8 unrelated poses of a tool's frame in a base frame.
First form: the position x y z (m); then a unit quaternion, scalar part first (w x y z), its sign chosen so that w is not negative.
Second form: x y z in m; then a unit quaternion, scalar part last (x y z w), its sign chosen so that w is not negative. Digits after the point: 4 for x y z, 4 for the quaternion.
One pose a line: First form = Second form
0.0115 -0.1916 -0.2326 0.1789 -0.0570 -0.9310 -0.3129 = 0.0115 -0.1916 -0.2326 -0.0570 -0.9310 -0.3129 0.1789
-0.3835 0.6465 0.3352 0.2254 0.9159 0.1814 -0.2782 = -0.3835 0.6465 0.3352 0.9159 0.1814 -0.2782 0.2254
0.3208 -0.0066 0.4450 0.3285 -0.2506 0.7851 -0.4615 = 0.3208 -0.0066 0.4450 -0.2506 0.7851 -0.4615 0.3285
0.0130 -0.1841 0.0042 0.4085 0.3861 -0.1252 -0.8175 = 0.0130 -0.1841 0.0042 0.3861 -0.1252 -0.8175 0.4085
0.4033 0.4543 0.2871 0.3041 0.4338 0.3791 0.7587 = 0.4033 0.4543 0.2871 0.4338 0.3791 0.7587 0.3041
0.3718 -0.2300 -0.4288 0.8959 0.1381 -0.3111 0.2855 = 0.3718 -0.2300 -0.4288 0.1381 -0.3111 0.2855 0.8959
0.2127 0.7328 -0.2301 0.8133 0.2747 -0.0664 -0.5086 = 0.2127 0.7328 -0.2301 0.2747 -0.0664 -0.5086 0.8133
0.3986 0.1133 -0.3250 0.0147 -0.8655 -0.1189 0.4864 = 0.3986 0.1133 -0.3250 -0.8655 -0.1189 0.4864 0.0147
